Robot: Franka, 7 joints.
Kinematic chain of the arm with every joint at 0, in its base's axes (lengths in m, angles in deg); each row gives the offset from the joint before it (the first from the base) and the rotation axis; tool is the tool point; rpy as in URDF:
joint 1: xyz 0 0 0.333 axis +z
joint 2: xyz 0 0 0 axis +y
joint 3: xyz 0 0 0.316 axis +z
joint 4: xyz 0.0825 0 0 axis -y
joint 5: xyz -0.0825 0 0.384 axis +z
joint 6: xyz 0 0 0 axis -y
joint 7: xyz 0.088 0 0 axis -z
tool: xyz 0 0 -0.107 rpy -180 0 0
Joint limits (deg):
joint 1: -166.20..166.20
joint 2: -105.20..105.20
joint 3: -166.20..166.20
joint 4: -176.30..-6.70
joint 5: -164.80..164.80
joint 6: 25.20..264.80
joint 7: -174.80..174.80
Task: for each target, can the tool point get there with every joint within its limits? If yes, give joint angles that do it. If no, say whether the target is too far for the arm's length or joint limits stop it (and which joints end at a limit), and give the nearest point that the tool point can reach.
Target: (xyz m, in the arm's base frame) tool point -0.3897 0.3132 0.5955
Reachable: yes | joints -97.31 16.52 -136.72 -109.06 -127.69 193.68 57.80
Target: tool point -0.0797 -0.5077 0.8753
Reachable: yes | joints -91.00 40.33 1.60 -21.54 31.27 232.39 114.29
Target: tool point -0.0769 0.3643 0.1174
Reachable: yes | joints -3.86 -42.79 121.72 -148.55 -6.13 138.31 -146.20
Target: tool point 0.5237 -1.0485 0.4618
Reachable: no: too far | nearest point 0.3810 -0.7629 0.4267 | short by 0.321 m
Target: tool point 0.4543 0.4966 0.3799
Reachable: yes | joints 18.45 71.60 72.77 -38.93 -15.92 45.04 -4.12
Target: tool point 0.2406 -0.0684 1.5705
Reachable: no: too far | nearest point 0.1635 -0.0465 1.1739 | short by 0.405 m
